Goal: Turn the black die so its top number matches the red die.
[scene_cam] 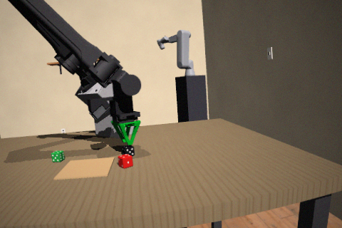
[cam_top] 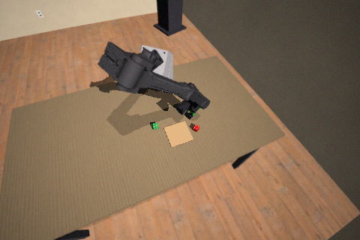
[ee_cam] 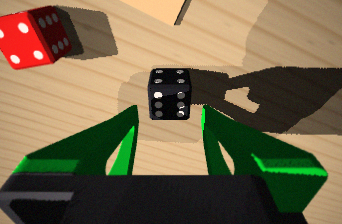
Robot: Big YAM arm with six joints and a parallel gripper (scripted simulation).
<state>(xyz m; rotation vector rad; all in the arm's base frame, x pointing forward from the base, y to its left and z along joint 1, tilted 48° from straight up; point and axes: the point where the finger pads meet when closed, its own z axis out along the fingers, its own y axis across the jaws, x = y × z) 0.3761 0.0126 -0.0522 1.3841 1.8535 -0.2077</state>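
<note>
My gripper is now 3 cm above the black die. From my hand the other things lie so: red die: 9 cm ahead, 3 cm to the right, 3 cm below; then tan mat: 14 cm to the right, 5 cm below, 5 cm ahead; then green die: 22 cm to the right, 8 cm behind, 3 cm below.
</note>
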